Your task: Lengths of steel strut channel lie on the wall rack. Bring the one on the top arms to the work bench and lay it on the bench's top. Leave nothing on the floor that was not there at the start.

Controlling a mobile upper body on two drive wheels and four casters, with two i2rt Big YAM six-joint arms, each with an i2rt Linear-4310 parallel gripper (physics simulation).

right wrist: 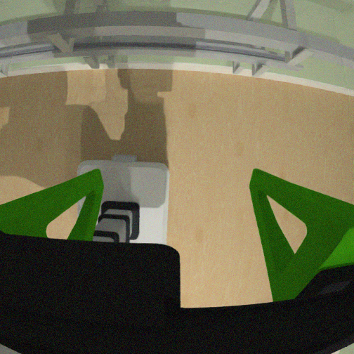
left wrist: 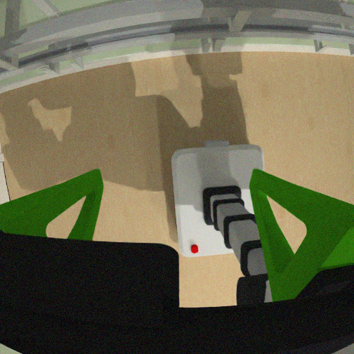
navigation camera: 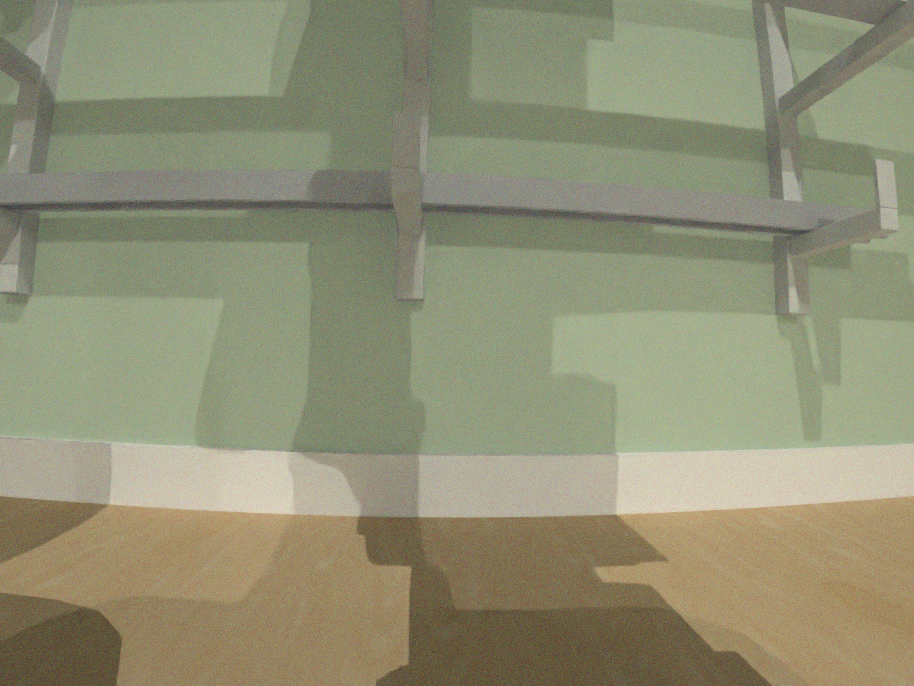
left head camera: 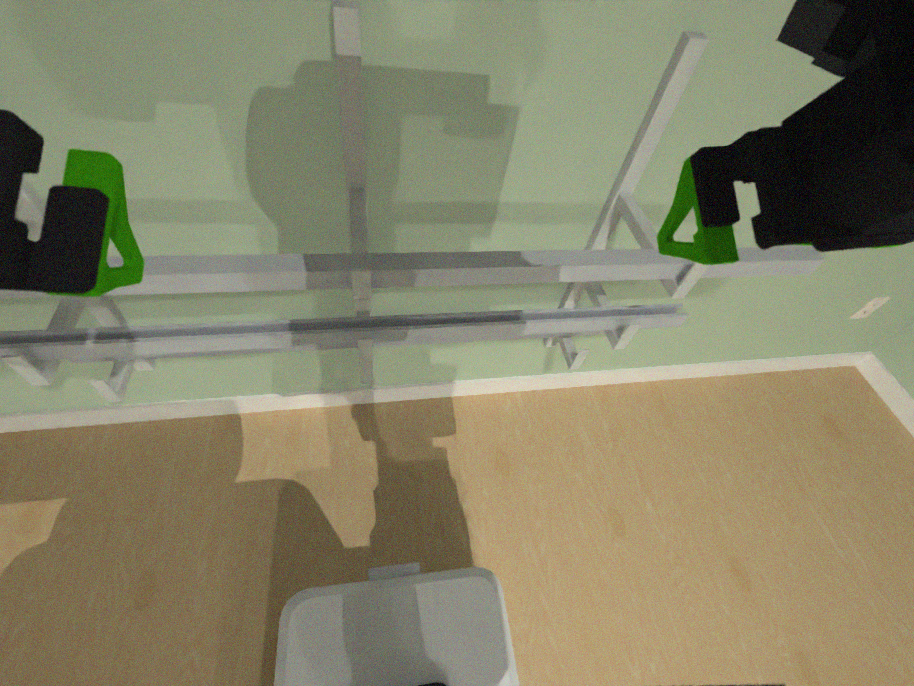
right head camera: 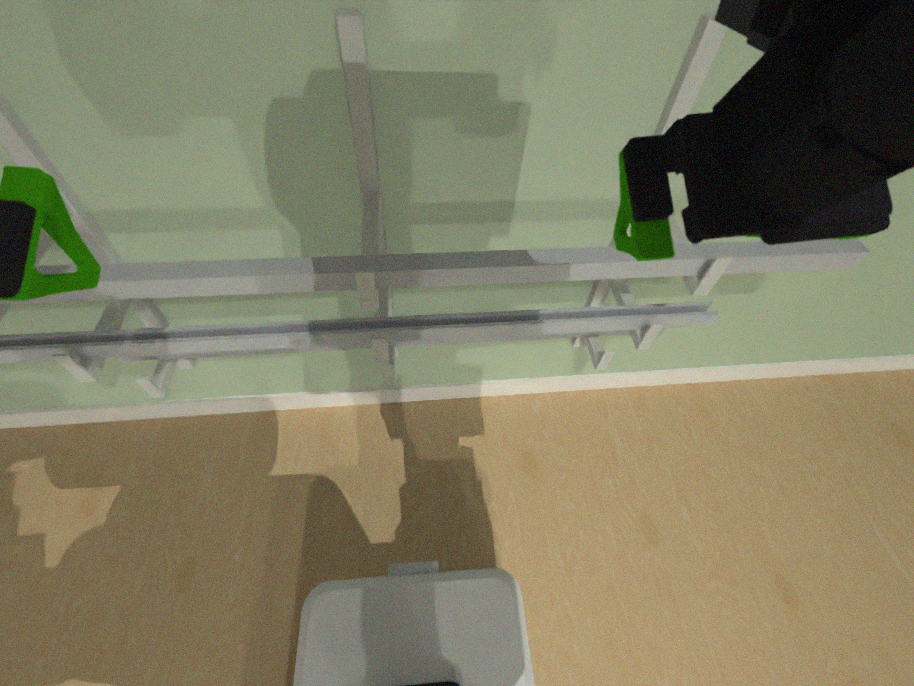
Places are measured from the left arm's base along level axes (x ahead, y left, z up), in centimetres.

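Pixels of known places: left gripper, fingertip midpoint: (left head camera: 48, 267) (right head camera: 18, 273); right gripper, fingertip midpoint: (left head camera: 716, 240) (right head camera: 681, 234).
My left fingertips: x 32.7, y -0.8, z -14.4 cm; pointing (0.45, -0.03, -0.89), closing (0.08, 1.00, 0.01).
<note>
Behind a point stands the place of what it marks.
The top strut (left head camera: 457, 276) @(x 65.6, y -33.9, z -48.0 cm) (right head camera: 472, 276) @(x 65.7, y -35.6, z -48.1 cm) (right wrist: 150, 32) is a long grey channel lying level across the upper arms of the wall rack (left head camera: 350, 132) @(x 93.2, y -16.5, z -38.2 cm) (right head camera: 360, 118) @(x 93.2, y -16.8, z -34.6 cm) (navigation camera: 409, 140) @(x 78.0, y -17.7, z -95.2 cm). My left gripper (left wrist: 176, 177) is open and empty; in the left head camera its one visible finger overlaps the strut's left part. My right gripper (left head camera: 778, 245) (right wrist: 176, 177) is open and empty, and overlaps the strut's right part in both head views. Both wrist views show the strut beyond the fingertips at the top, not between the fingers. The work bench cannot be made out.
A lower strut (left head camera: 221, 343) @(x 71.1, y 11.0, z -71.8 cm) (right head camera: 442, 333) @(x 72.1, y -31.2, z -71.9 cm) with an open groove lies below the top one. The lowest strut (navigation camera: 590, 203) @(x 89.1, y -41.2, z -97.1 cm) crosses the navigation view close to the wall. My white base (left head camera: 398, 627) @(x 21.5, y -22.7, z -115.0 cm) (right head camera: 413, 627) @(x 20.9, y -22.4, z -115.0 cm) (left wrist: 220, 170) stands below on the wooden floor. A pale wall plate (left head camera: 869, 307) @(x 100.0, y -201.7, z -100.1 cm) is at the right.
</note>
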